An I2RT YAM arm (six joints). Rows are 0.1 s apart.
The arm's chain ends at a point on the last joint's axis. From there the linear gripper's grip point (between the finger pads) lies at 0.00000 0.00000 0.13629 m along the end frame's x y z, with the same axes.
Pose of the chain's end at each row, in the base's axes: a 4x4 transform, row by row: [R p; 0 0 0 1], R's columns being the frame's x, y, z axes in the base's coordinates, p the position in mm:
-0.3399 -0.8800 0.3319 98.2; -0.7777 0.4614 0.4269 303.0; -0.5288 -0.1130 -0.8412 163.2; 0 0 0 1
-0.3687 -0.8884 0.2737 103.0; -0.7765 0.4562 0.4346 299.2; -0.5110 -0.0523 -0.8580 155.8; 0 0 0 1
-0.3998 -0.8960 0.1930 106.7; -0.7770 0.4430 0.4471 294.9; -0.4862 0.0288 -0.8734 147.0; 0 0 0 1
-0.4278 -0.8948 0.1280 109.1; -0.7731 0.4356 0.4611 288.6; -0.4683 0.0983 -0.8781 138.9; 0 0 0 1
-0.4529 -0.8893 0.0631 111.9; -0.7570 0.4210 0.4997 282.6; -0.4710 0.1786 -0.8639 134.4; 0 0 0 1
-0.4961 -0.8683 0.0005 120.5; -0.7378 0.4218 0.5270 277.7; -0.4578 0.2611 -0.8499 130.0; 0 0 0 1
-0.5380 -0.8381 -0.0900 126.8; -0.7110 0.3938 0.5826 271.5; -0.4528 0.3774 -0.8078 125.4; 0 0 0 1
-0.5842 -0.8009 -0.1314 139.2; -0.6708 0.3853 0.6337 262.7; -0.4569 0.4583 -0.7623 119.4; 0 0 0 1
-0.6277 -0.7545 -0.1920 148.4; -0.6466 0.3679 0.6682 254.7; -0.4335 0.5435 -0.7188 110.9; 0 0 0 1
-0.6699 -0.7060 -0.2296 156.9; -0.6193 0.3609 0.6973 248.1; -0.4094 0.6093 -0.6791 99.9; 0 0 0 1
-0.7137 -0.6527 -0.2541 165.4; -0.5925 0.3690 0.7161 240.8; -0.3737 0.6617 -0.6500 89.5; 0 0 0 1
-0.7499 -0.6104 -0.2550 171.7; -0.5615 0.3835 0.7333 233.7; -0.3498 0.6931 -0.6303 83.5; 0 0 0 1
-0.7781 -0.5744 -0.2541 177.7; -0.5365 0.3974 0.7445 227.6; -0.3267 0.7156 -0.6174 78.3; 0 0 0 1
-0.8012 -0.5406 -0.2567 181.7; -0.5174 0.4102 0.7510 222.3; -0.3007 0.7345 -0.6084 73.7; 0 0 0 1
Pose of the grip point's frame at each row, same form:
-0.3399 -0.8800 0.3319 143.4; -0.7777 0.4614 0.4269 361.2; -0.5288 -0.1130 -0.8412 48.6; 0 0 0 1
-0.3687 -0.8884 0.2737 140.3; -0.7765 0.4562 0.4346 358.4; -0.5110 -0.0523 -0.8580 38.9; 0 0 0 1
-0.3998 -0.8960 0.1930 133.0; -0.7770 0.4430 0.4471 355.8; -0.4862 0.0288 -0.8734 28.0; 0 0 0 1
-0.4278 -0.8948 0.1280 126.5; -0.7731 0.4356 0.4611 351.4; -0.4683 0.0983 -0.8781 19.2; 0 0 0 1
-0.4529 -0.8893 0.0631 120.5; -0.7570 0.4210 0.4997 350.7; -0.4710 0.1786 -0.8639 16.7; 0 0 0 1
-0.4961 -0.8683 0.0005 120.6; -0.7378 0.4218 0.5270 349.5; -0.4578 0.2611 -0.8499 14.2; 0 0 0 1
-0.5380 -0.8381 -0.0900 114.5; -0.7110 0.3938 0.5826 350.9; -0.4528 0.3774 -0.8078 15.3; 0 0 0 1
-0.5842 -0.8009 -0.1314 121.3; -0.6708 0.3853 0.6337 349.1; -0.4569 0.4583 -0.7623 15.5; 0 0 0 1
-0.6277 -0.7545 -0.1920 122.2; -0.6466 0.3679 0.6682 345.8; -0.4335 0.5435 -0.7188 12.9; 0 0 0 1
-0.6699 -0.7060 -0.2296 125.6; -0.6193 0.3609 0.6973 343.1; -0.4094 0.6093 -0.6791 7.3; 0 0 0 1
-0.7137 -0.6527 -0.2541 130.8; -0.5925 0.3690 0.7161 338.4; -0.3737 0.6617 -0.6500 0.9; 0 0 0 1
-0.7499 -0.6104 -0.2550 136.9; -0.5615 0.3835 0.7333 333.6; -0.3498 0.6931 -0.6303 -2.4; 0 0 0 1
-0.7781 -0.5744 -0.2541 143.1; -0.5365 0.3974 0.7445 329.1; -0.3267 0.7156 -0.6174 -5.8; 0 0 0 1
-0.8012 -0.5406 -0.2567 146.7; -0.5174 0.4102 0.7510 324.7; -0.3007 0.7345 -0.6084 -9.2; 0 0 0 1

